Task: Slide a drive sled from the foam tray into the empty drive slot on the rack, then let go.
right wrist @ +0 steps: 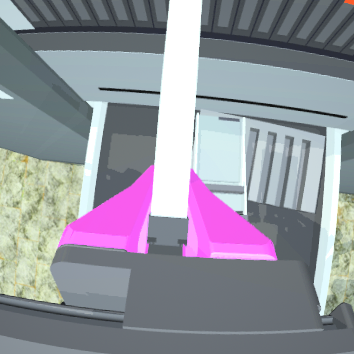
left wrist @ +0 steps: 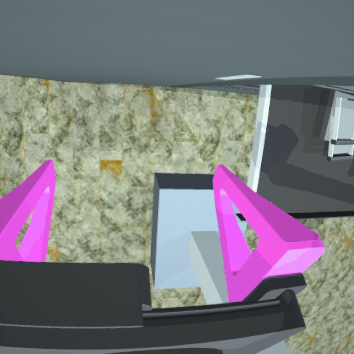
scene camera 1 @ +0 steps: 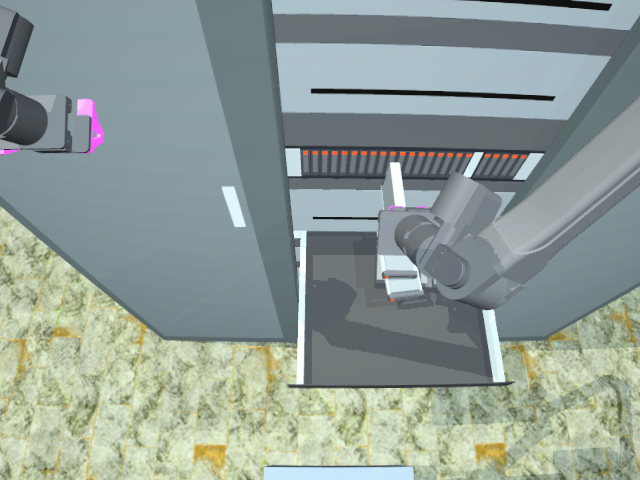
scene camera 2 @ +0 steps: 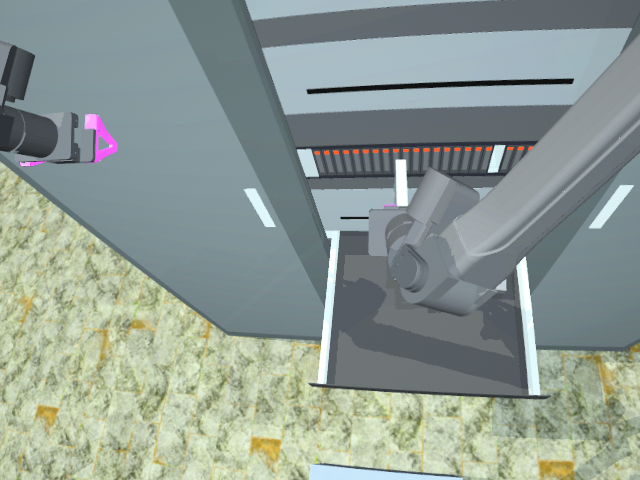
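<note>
My right gripper is shut on a white, upright drive sled, by its dark front end. The sled's far end overlaps the drive row in the views; contact is unclear. The empty slot cannot be made out. Two more sleds lie in the drawer beside the slotted grey foam tray. My left gripper is open and empty, far from the sleds, by the grey cabinet panel.
The pulled-out drawer has raised white side walls and stands below the drive row. Large grey panels flank the rack. A pale blue bin holding a grey block stands in front.
</note>
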